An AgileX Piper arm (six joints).
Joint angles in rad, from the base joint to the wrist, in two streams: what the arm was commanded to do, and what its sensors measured. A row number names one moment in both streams.
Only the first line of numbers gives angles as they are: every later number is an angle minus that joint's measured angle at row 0.
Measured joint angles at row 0:
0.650 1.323 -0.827 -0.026 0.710 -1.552
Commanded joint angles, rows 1 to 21:
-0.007 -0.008 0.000 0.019 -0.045 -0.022
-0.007 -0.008 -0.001 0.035 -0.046 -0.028
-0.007 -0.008 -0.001 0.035 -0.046 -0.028
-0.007 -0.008 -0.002 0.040 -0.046 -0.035
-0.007 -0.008 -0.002 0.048 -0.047 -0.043
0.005 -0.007 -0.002 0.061 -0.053 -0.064
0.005 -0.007 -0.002 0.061 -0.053 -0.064
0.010 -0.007 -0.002 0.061 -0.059 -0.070
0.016 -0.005 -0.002 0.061 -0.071 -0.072
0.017 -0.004 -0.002 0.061 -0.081 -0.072
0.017 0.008 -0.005 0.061 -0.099 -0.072
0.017 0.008 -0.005 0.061 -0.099 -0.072
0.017 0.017 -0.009 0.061 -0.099 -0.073
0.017 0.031 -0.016 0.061 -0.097 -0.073
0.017 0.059 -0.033 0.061 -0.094 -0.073
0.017 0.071 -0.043 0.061 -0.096 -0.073
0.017 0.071 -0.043 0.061 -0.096 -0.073
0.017 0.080 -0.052 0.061 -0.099 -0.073
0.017 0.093 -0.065 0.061 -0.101 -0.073
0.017 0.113 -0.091 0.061 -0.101 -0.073
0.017 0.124 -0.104 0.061 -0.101 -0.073
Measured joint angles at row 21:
0.013 0.105 -0.065 0.054 -0.069 -0.065
